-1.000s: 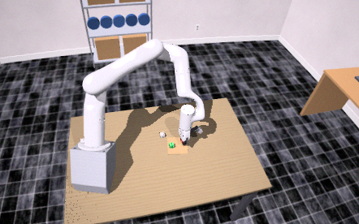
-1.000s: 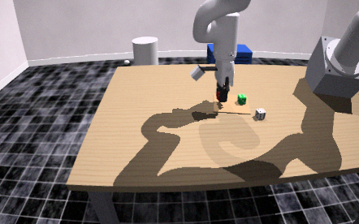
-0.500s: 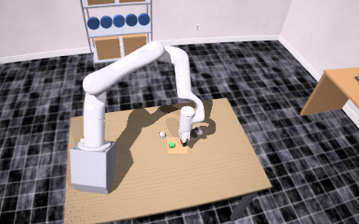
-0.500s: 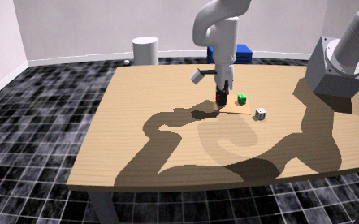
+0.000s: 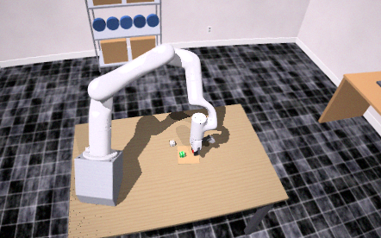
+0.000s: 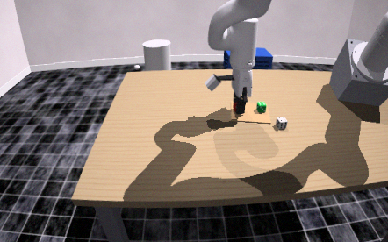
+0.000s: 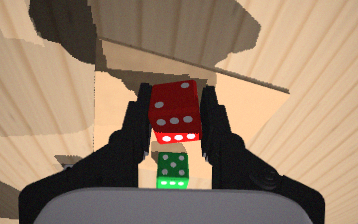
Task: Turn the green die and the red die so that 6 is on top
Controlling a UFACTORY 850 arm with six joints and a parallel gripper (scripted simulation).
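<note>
The red die is 1 cm below my hand. From my hand the other things lie so: tan mat: 5 cm behind, 3 cm below; green die: 9 cm behind, 1 cm below; white die: 13 cm behind, 11 cm to the left, 2 cm below.
</note>
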